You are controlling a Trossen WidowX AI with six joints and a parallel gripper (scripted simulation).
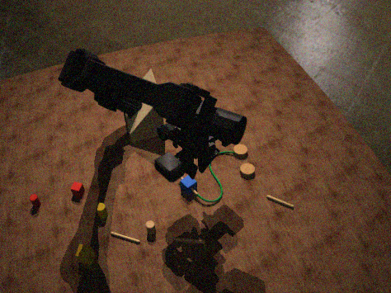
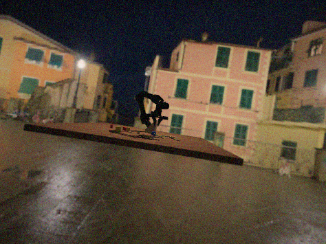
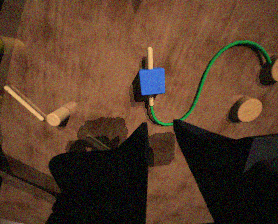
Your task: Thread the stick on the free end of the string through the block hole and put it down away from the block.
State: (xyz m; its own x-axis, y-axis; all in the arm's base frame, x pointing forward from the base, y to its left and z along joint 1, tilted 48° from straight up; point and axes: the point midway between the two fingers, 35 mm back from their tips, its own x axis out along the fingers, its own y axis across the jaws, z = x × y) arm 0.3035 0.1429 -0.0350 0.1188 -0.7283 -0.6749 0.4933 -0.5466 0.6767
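Now: gripper tip 3 cm past the blue cube, 2 cm to the left of it and 7 cm above it. The rest, counted from my gripper tip: wooden peg: 8 cm ahead, 13 cm to the right, 7 cm below; yellow cylinder: 1 cm ahead, 24 cm to the right, 7 cm below; thin wooden stick: 1 cm behind, 1 cm to the right, 7 cm below.
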